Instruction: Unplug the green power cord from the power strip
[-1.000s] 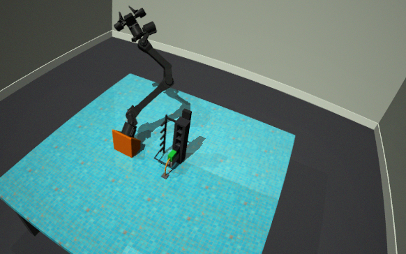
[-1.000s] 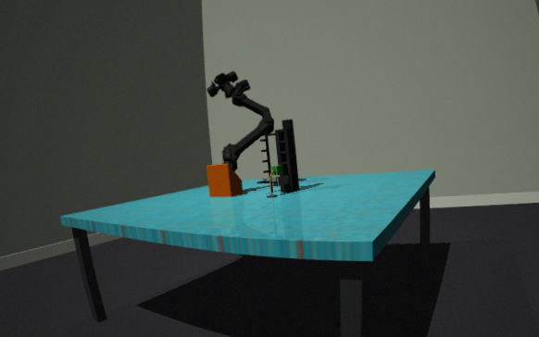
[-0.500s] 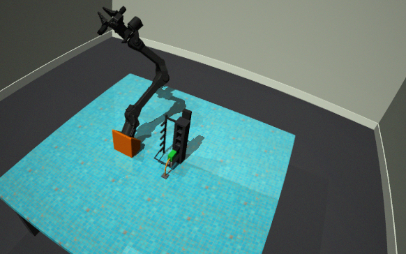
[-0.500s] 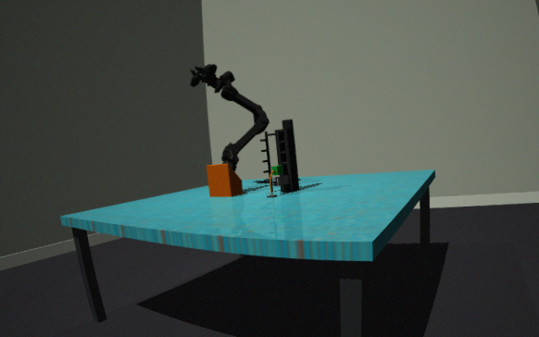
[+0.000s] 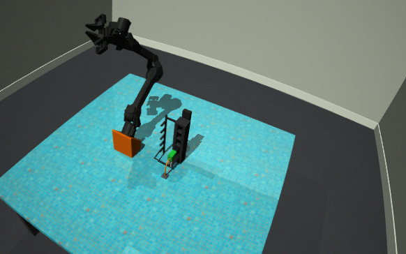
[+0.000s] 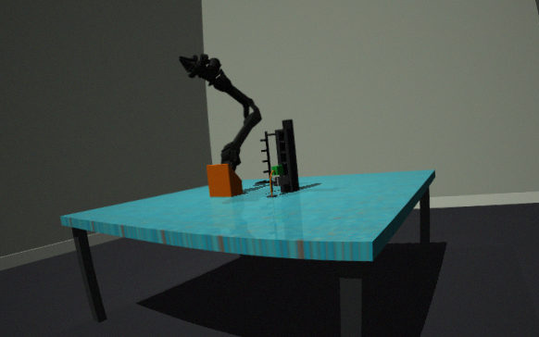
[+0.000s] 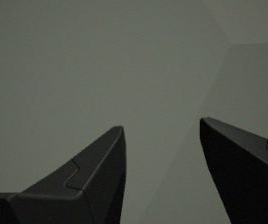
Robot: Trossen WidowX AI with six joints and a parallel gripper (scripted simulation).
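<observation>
My gripper tip is 44 cm short of the green plug, 8 cm to the right of it and 56 cm above it.
</observation>
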